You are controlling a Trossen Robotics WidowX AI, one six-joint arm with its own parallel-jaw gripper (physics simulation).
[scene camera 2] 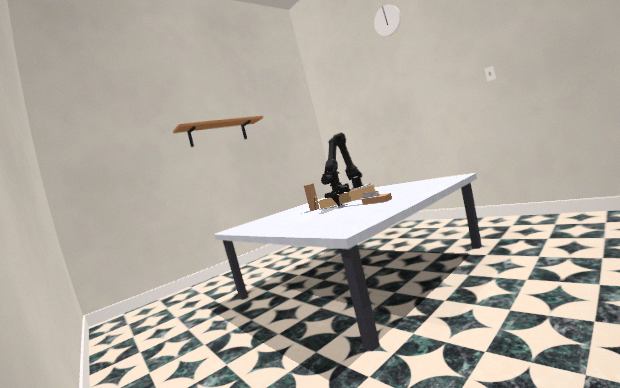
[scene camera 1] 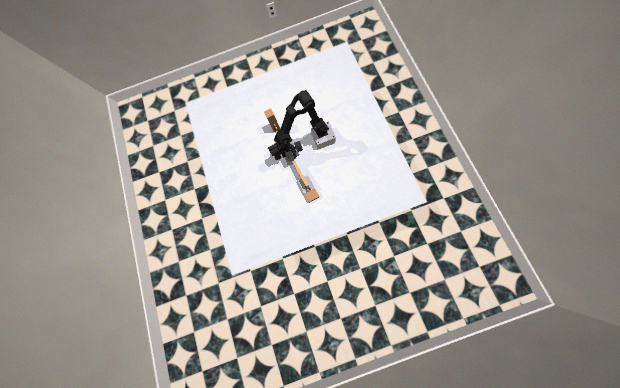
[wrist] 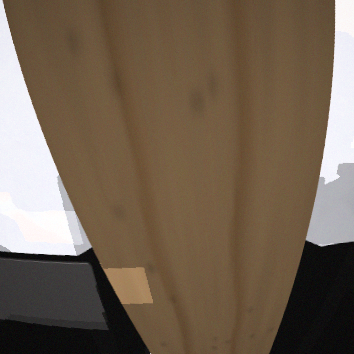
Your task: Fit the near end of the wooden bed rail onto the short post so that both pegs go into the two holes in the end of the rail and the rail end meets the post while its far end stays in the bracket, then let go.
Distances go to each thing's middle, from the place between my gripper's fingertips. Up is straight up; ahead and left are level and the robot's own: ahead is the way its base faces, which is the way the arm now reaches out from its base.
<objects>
The wooden bed rail (wrist: 190, 146) lies 5 cm to the left of my hand, 5 cm above it and 1 cm behind it.
</objects>
